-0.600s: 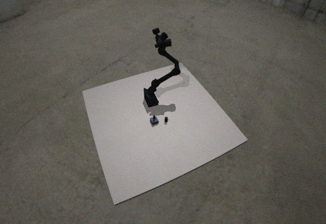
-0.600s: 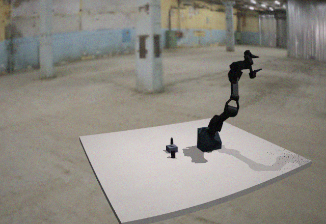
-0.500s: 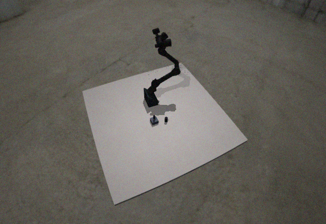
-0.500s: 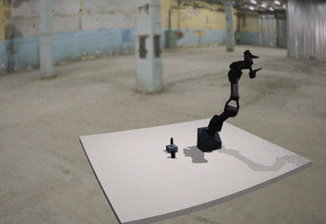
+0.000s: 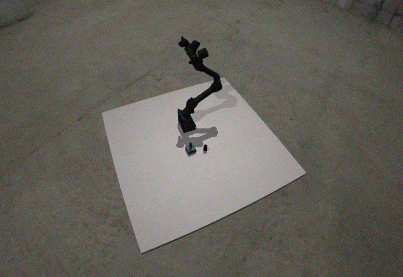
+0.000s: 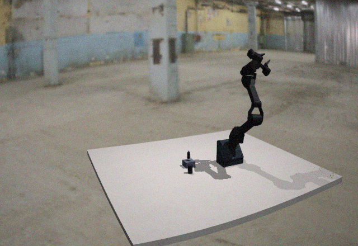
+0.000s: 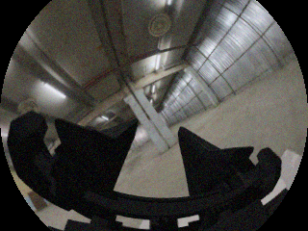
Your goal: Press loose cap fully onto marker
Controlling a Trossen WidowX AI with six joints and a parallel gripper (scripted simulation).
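Right now the dark marker cap is 65 cm below my gripper tip, 52 cm ahead of it and 9 cm to the right of it.
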